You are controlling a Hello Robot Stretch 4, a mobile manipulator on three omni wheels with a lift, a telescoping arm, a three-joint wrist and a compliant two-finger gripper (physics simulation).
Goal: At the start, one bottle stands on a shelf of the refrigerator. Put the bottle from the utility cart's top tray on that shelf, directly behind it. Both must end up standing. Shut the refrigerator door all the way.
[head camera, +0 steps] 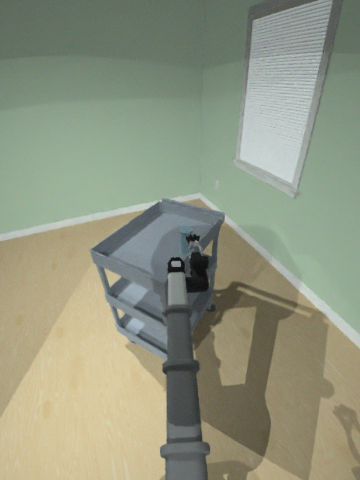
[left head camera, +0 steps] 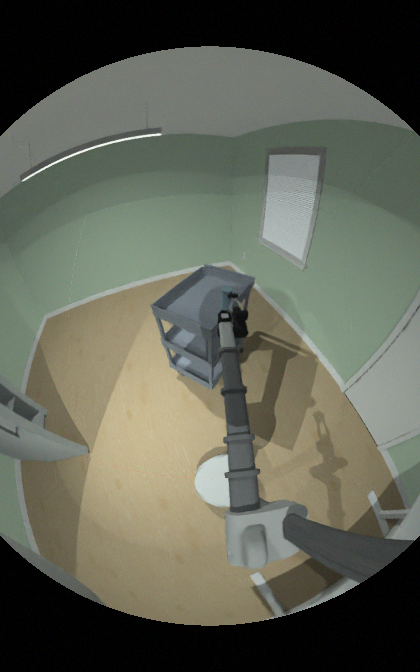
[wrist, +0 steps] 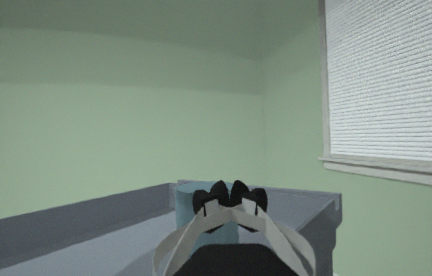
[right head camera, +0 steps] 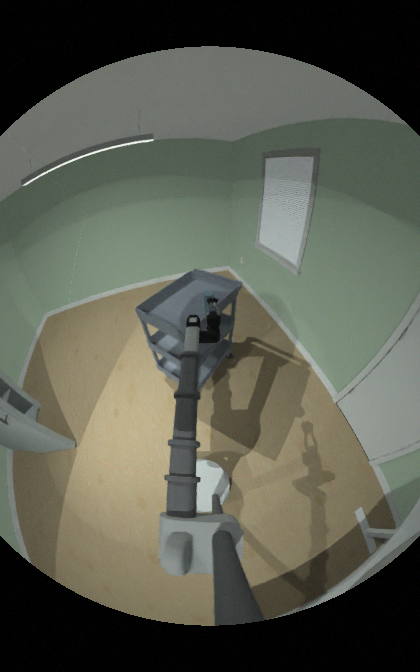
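Seen in the pictures: gripper, fingertip midpoint: [head camera: 192, 235] [left head camera: 231, 293] [wrist: 229, 196] [right head camera: 211, 297]; robot's base, origin of the base link: [left head camera: 222, 479] [right head camera: 200, 484].
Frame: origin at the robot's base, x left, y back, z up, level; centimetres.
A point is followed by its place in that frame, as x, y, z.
Note:
The blue bottle [head camera: 184, 243] @[-4.7, -101.0, 84.6] [left head camera: 226, 298] @[-5.6, -100.8, 85.4] [right head camera: 205, 303] @[-4.3, -101.0, 84.9] [wrist: 185, 205] @[-3.7, -101.4, 89.5] stands upright on the top tray of the grey utility cart [head camera: 125, 268] @[23.3, -87.6, 81.8] [left head camera: 180, 318] @[22.3, -87.0, 82.6] [right head camera: 160, 321] @[21.9, -86.7, 83.0] [wrist: 100, 206] @[21.4, -133.3, 81.5], near its right side. My gripper [head camera: 193, 239] @[-8.3, -98.3, 90.9] [left head camera: 233, 296] @[-8.3, -98.3, 90.9] [right head camera: 212, 300] @[-8.3, -98.3, 90.9] [wrist: 229, 196] @[-8.3, -98.3, 90.9] is shut, its fingertips close together with no bottle between them. In the wrist view the fingertips overlap the right part of the bottle on its near side; whether they touch it cannot be told. The shelf and its standing bottle do not show.
A grey panel with open compartments behind it, probably the refrigerator's open door, [left head camera: 45, 445] @[130.4, -5.3, 43.6] [right head camera: 35, 436] @[130.0, -5.5, 41.9] shows at the left edge. The cart stands near the room corner, beside the wall with the window [head camera: 282, 95] @[-87.2, -204.2, 144.3] [wrist: 380, 85] @[-84.4, -212.4, 118.7]. A white panel [left head camera: 390, 400] @[-149.0, -24.0, 43.3] [right head camera: 385, 410] @[-148.2, -26.0, 46.7] is at the right.

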